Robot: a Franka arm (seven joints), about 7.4 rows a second.
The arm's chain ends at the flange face. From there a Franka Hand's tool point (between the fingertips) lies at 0.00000 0.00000 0.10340 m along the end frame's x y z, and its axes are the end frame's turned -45 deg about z.
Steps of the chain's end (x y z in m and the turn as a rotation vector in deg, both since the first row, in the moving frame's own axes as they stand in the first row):
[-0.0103 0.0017 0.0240 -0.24 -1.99 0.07]
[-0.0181 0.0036 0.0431 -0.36 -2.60 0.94]
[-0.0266 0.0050 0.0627 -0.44 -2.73 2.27]
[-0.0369 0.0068 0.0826 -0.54 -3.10 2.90]
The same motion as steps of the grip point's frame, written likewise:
[-0.0113 -0.0083 0.0239 1.24 -1.58 0.07]
[-0.0191 -0.0131 0.0430 1.58 -2.09 0.94]
[-0.0263 -0.0183 0.0626 1.62 -2.24 2.27]
[-0.0355 -0.0247 0.0824 1.81 -2.57 2.90]

